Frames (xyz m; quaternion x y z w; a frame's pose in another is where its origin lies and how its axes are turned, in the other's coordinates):
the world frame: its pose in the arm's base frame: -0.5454 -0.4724 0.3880 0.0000 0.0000 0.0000 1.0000
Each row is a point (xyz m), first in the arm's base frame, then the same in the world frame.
Working: the arm's base frame: its pose in the world frame: 0.5454 0.4724 -0.3880 0.0000 0.0000 0.0000 1.0000

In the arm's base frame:
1: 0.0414 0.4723 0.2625
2: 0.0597 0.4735 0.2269
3: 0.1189 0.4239 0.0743
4: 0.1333 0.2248 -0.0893
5: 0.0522 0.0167 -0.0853
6: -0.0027 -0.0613 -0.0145
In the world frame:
1: 0.5868 0.9447 -0.1255
2: 0.6051 0.9459 -0.1611
3: 0.6643 0.8963 -0.3137
4: 0.6787 0.6972 -0.4773
5: 0.5976 0.4891 -0.4733
6: 0.5427 0.4111 -0.4025

